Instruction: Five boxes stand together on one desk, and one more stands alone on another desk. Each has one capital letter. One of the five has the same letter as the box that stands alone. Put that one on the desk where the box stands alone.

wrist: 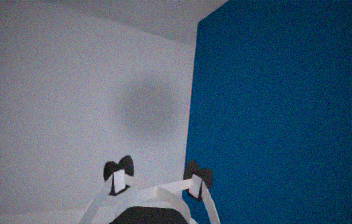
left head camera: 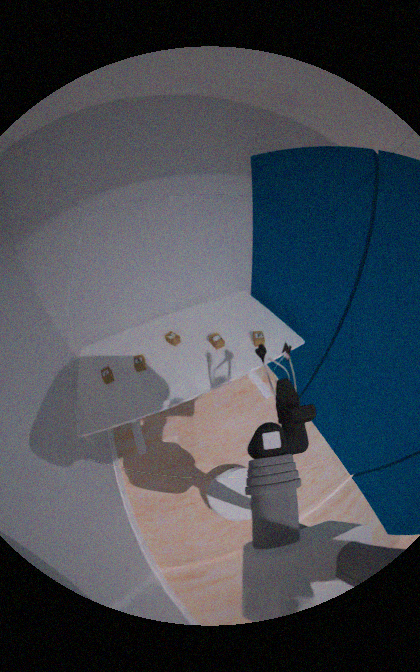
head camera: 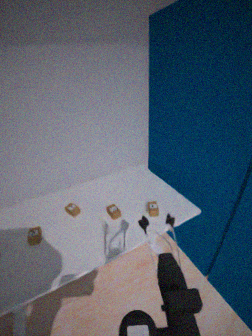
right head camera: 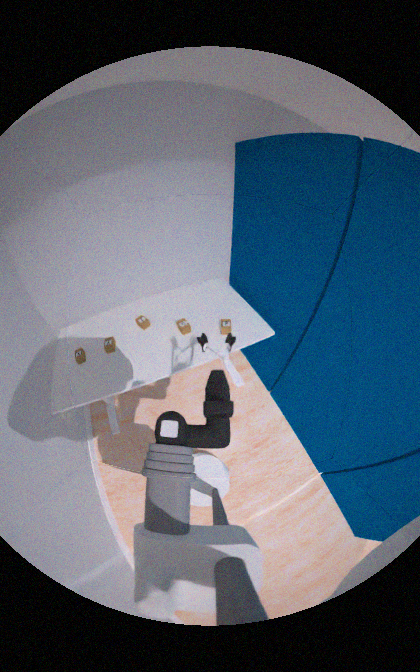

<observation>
In view: the gripper [head camera: 155, 216].
The gripper also shows in the wrist view [wrist: 159, 170], in the left head camera view [left head camera: 271, 344] and in the right head camera view [right head camera: 216, 333].
</observation>
